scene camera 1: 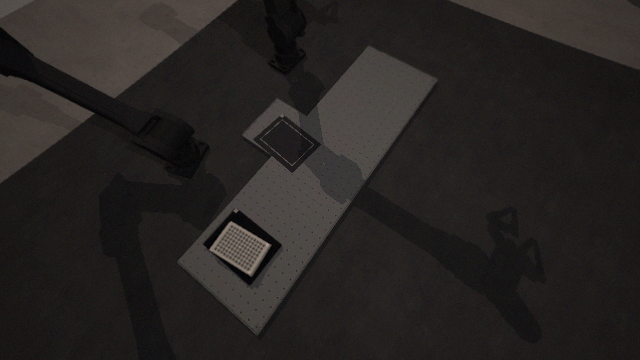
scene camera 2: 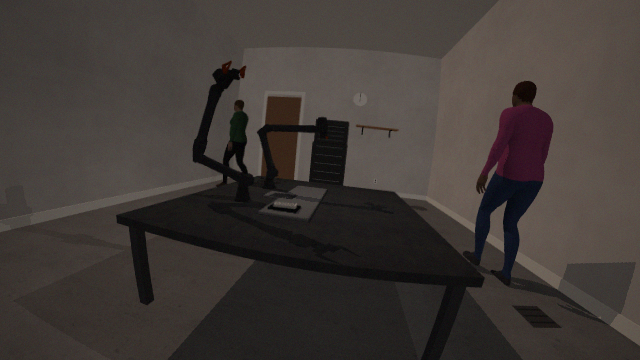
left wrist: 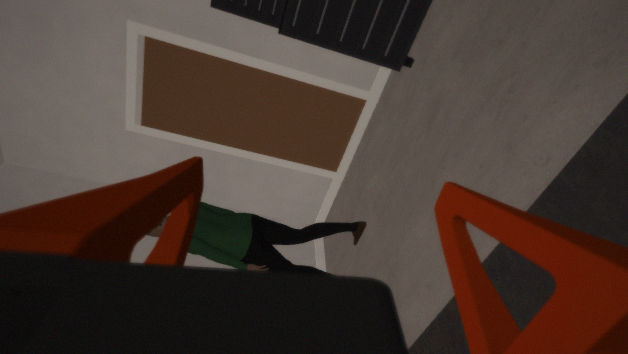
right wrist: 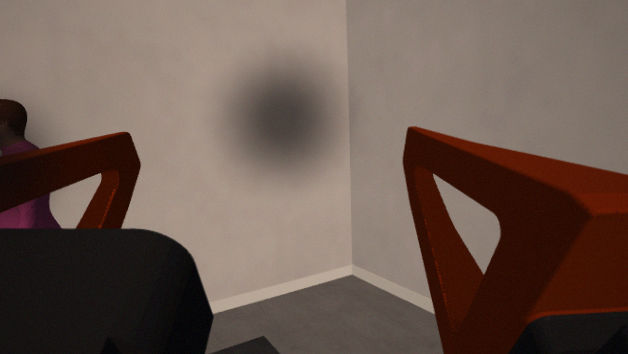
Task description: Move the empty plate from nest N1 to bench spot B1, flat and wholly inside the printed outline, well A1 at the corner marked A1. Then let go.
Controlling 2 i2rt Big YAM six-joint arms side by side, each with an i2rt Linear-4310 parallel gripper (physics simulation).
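Frame: origin at the left arm's base, x ahead, y left, z up, level; centimetres.
Seen in the pictures: left gripper, between the fingertips: (left wrist: 326, 183); right gripper, between the fingertips: (scene camera 2: 238, 63) (right wrist: 268, 145); left arm's base, origin of its link: (scene camera 1: 287, 59) (scene camera 2: 269, 187); right arm's base, origin of its link: (scene camera 1: 188, 157) (scene camera 2: 242, 199).
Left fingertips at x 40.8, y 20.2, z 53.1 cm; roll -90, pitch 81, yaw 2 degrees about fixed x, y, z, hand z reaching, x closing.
Observation:
Pixels of each thing's top centre, then the offset from my left fingertips to it. "pt": a spot on its surface instead. Level surfaces: height alone.
- white many-welled plate, centre of its top: (scene camera 1: 239, 247) (scene camera 2: 285, 203) dz -48.6, dx -7.3, dy -78.5 cm
- black nest, a spot on its surface: (scene camera 1: 273, 246) pt dz -50.3, dx -0.9, dy -73.3 cm
- perforated grey board, height of its surface: dz -52.0 cm
- dark table, height of its surface: dz -53.1 cm
The white many-welled plate (scene camera 1: 240, 248) (scene camera 2: 286, 204) sits on the black nest (scene camera 1: 273, 246) at the lower left of the board in scene camera 1. A small pale mark is at the nest's top corner. The dark bench spot with a thin white printed outline (scene camera 1: 287, 142) lies up and right of it, bare, with a pale mark at its top corner. My left gripper (scene camera 2: 324, 137) (left wrist: 326, 183) is open and empty, raised high above the table. My right gripper (scene camera 2: 236, 70) (right wrist: 268, 145) is open and empty, higher still. Neither wrist view shows the plate or the spot.
The perforated grey board (scene camera 1: 377, 95) (scene camera 2: 317, 192) lies on the dark table (scene camera 1: 450, 150) (scene camera 2: 370, 240). Both arm bases stand along its upper left side in scene camera 1. Arm shadows cross board and table. A person in pink (scene camera 2: 525, 142) and one in green (scene camera 2: 239, 125) (left wrist: 225, 232) stand beyond the table edges.

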